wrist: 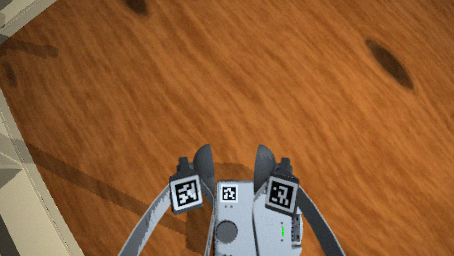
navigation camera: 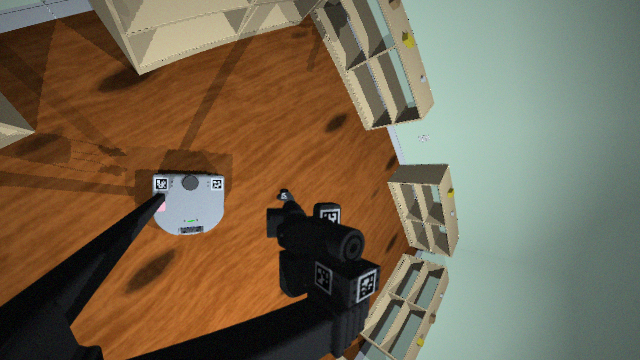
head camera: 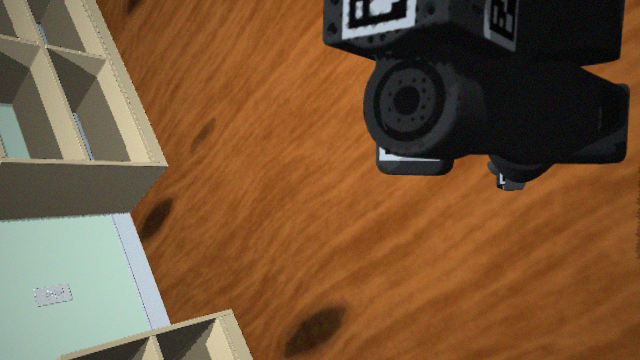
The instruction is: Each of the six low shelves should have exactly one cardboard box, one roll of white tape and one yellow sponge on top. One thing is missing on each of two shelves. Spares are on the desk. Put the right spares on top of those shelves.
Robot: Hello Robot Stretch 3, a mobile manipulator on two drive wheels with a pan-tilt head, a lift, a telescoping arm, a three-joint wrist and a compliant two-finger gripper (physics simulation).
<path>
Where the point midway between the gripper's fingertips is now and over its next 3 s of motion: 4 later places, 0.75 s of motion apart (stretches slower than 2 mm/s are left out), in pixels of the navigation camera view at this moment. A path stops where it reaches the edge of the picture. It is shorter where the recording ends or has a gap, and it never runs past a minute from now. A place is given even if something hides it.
The gripper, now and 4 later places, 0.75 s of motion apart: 283, 203; 282, 181; 269, 145; 239, 114; 209, 100
</path>
